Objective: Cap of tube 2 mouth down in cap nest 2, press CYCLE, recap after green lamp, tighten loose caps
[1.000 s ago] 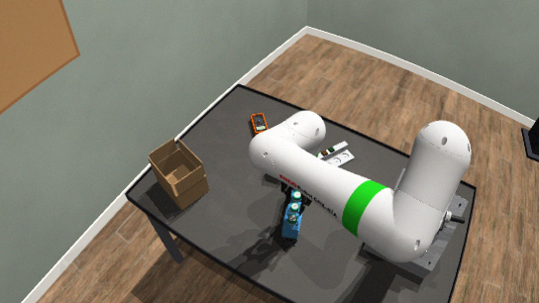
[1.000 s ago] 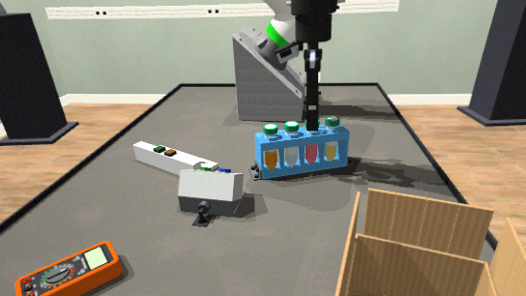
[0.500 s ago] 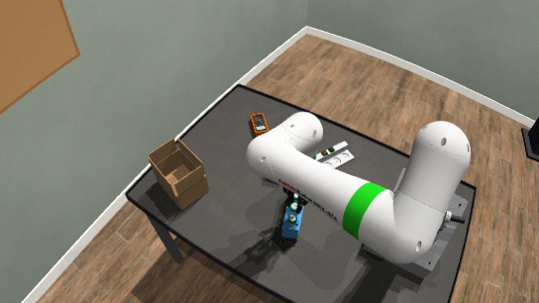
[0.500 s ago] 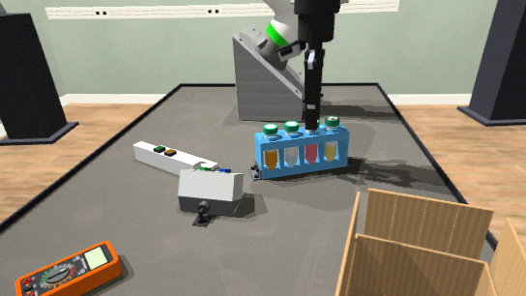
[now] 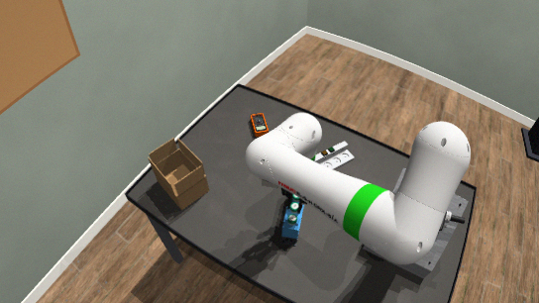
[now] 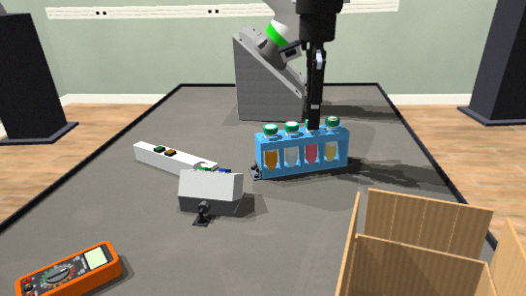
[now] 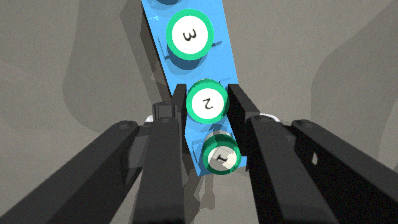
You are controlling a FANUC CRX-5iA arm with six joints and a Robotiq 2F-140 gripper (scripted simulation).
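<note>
Now: hand 30 mm above the cap 2. Also, from my hand: cap 1 (50 mm to the left, 30 mm below, 10 mm behind); then cap 4 (100 mm to the right, 30 mm below, 20 mm ahead); then cap 3 (50 mm to the right, 30 mm below, 10 mm ahead).
</note>
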